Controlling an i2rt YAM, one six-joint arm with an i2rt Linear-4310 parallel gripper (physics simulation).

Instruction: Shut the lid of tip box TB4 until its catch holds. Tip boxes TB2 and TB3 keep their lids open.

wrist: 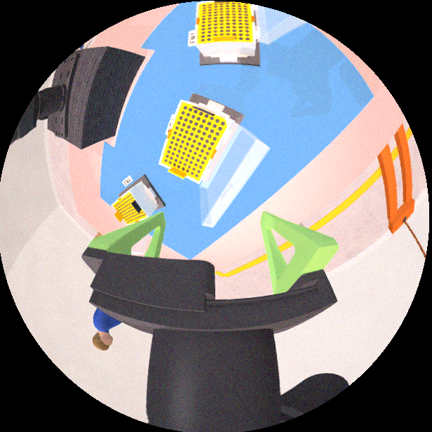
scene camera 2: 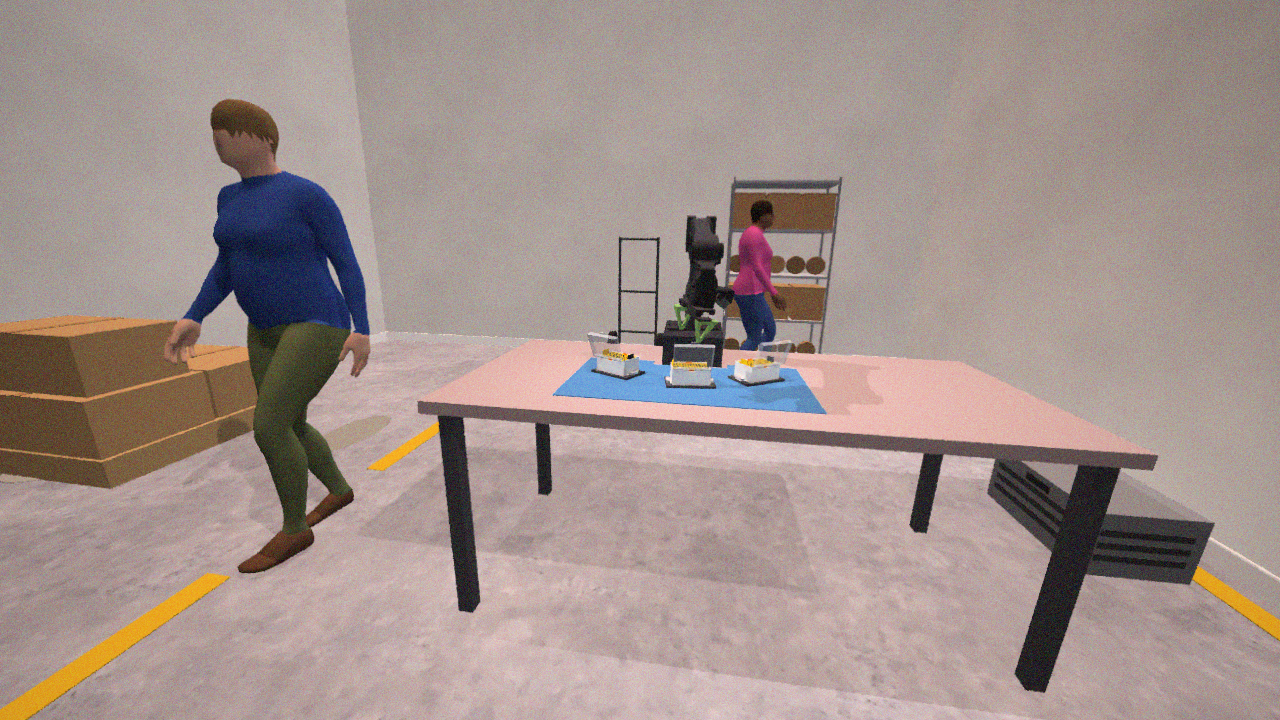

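Tip box TB4 is the middle box on the blue mat. Its clear lid stands open, on the lower right side of the box in the wrist view. Tip box TB3, on the right in the scene view and at the top in the wrist view, has its lid open. Tip box TB2, on the left in the scene view, also has its lid open. My gripper is open and empty, raised above the boxes; nothing shows between its green fingers.
The dark robot base is beside the mat on the pink table. An orange two-pronged object lies beyond the table edge. A person in blue and one in pink are in the room. A shelf rack stands behind.
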